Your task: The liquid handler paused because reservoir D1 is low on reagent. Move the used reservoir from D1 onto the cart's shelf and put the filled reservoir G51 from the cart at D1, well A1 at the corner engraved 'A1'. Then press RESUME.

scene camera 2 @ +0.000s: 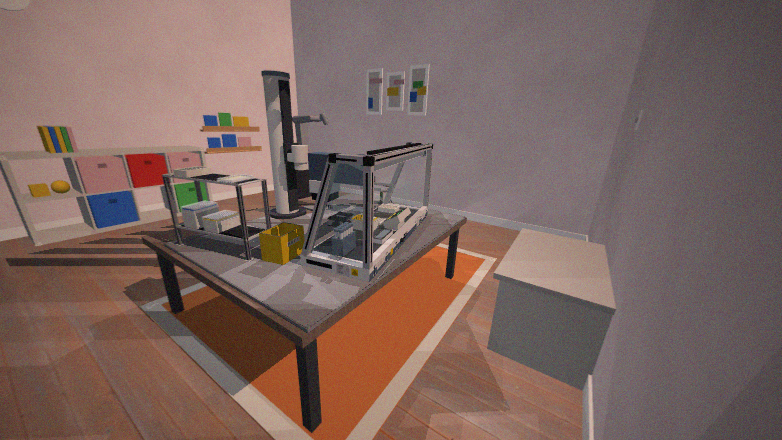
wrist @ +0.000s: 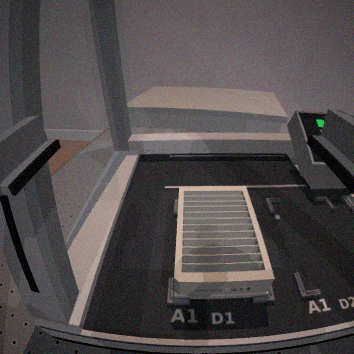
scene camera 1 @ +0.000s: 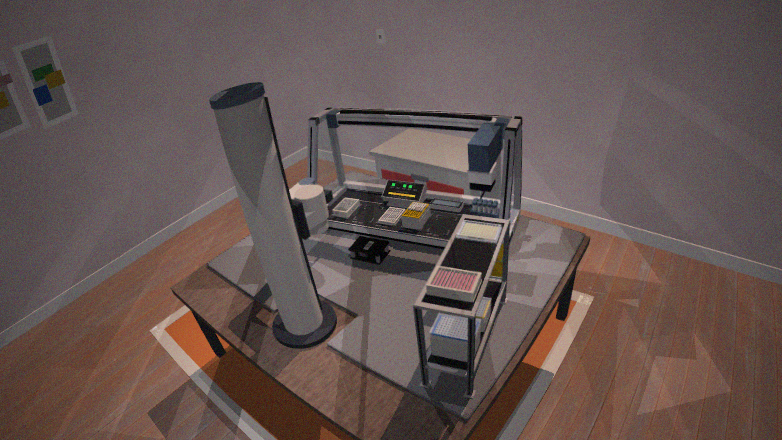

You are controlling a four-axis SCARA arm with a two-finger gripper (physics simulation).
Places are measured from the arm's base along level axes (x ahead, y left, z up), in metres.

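Pixels of known places: gripper, fingertip midpoint: [scene camera 2: 385,187] [wrist: 179,122] [scene camera 1: 331,186]; arm's base at its link origin: [scene camera 2: 287,213] [scene camera 1: 304,324].
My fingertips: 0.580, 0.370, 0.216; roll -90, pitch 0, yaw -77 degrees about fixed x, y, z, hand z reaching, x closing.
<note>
For each thing: its top centre in the pictures, then the offset to it from my fingertips, as dx, dy, dz. "spot": a spot on its surface instead.
- used reservoir at its top centre: [wrist: 217,223] [scene camera 1: 345,204] [scene camera 2: 388,206] +0.048, -0.023, -0.122
- cart at its top centre: [scene camera 1: 468,256] [scene camera 2: 214,176] -0.332, -0.927, +0.153
- pink-striped reservoir at its top centre: [scene camera 1: 454,278] [scene camera 2: 192,168] -0.458, -0.959, +0.178
- status panel at a spot on its surface: [scene camera 1: 404,188] spot: +0.247, -0.237, -0.080
- white plate at its top centre: [scene camera 1: 391,214] +0.102, -0.265, -0.139
- yellow-topped tip box at its top centre: [scene camera 1: 415,208] [scene camera 2: 364,217] +0.129, -0.386, -0.089
- blue pipetting head at a spot on its surface: [scene camera 1: 483,148] spot: +0.119, -0.741, +0.273
- black block at its top centre: [scene camera 1: 368,244] [scene camera 2: 340,215] -0.124, -0.314, -0.147
- yellow bin at its top centre: [scene camera 2: 282,229] -0.019, -0.815, -0.068
The used reservoir [scene camera 1: 346,206] [wrist: 222,235], pale with parallel troughs, sits at D1 on the dark deck, its near end behind the engraved "A1" and "D1". My gripper [wrist: 179,122] is open, its fingers wide apart at the left and right edges of the wrist view, with the reservoir beyond and below them. The cart [scene camera 1: 421,339] [scene camera 2: 243,218] carries a pink-striped reservoir [scene camera 1: 454,280] and a pale yellow-topped one [scene camera 1: 479,229] on its top level; their labels are unreadable, so I cannot tell which is G51. The status panel [scene camera 1: 404,188] [wrist: 320,155] shows green lights; the RESUME button is not discernible.
A white plate [scene camera 1: 392,215] and a yellow-topped tip box [scene camera 1: 415,216] stand on the deck. Gantry posts and a blue pipetting head [scene camera 1: 483,148] rise around it. A black block [scene camera 1: 369,249] lies before it. A yellow bin [scene camera 2: 281,244] stands between cart and handler.
</note>
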